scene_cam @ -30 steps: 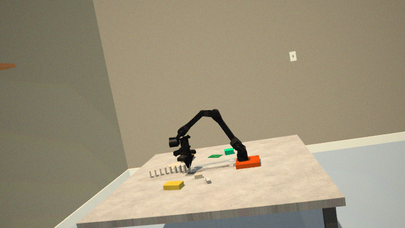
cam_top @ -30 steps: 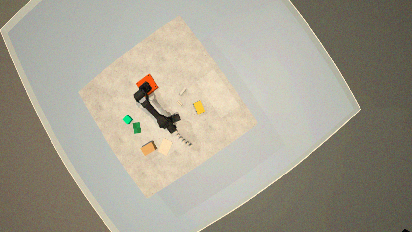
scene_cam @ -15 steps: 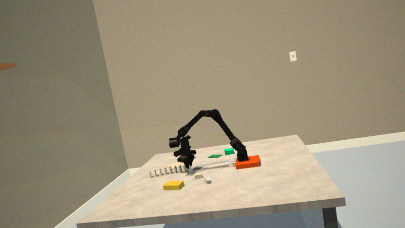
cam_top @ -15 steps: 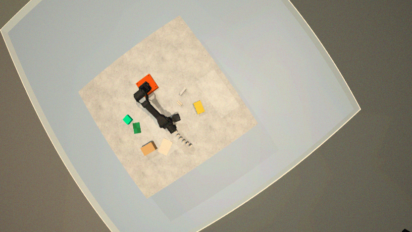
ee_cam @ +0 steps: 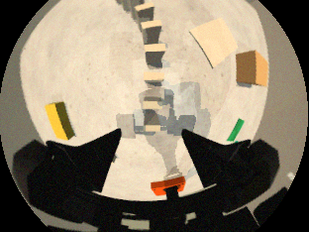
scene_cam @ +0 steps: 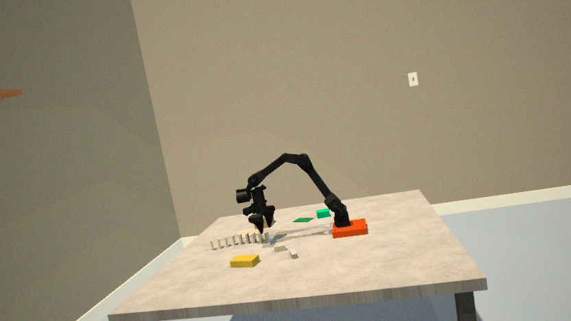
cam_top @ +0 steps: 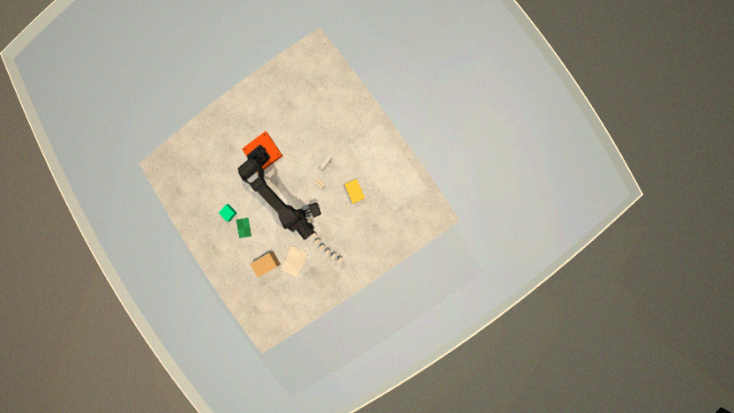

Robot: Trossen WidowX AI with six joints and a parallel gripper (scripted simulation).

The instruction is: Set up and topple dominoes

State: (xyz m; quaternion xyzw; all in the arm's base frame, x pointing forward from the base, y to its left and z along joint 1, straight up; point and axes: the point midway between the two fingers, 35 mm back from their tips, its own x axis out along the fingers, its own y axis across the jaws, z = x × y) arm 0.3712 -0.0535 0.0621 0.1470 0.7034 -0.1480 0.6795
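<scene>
The yellow block is 10 cm ahead of my gripper tip, 26 cm to the left of it and 5 cm below it. Round my gripper tip: cream flat tile: 12 cm ahead, 22 cm to the right, 6 cm below; then green flat tile: 20 cm behind, 29 cm to the right, 6 cm below; then tan box: 2 cm ahead, 33 cm to the right, 3 cm below.
</scene>
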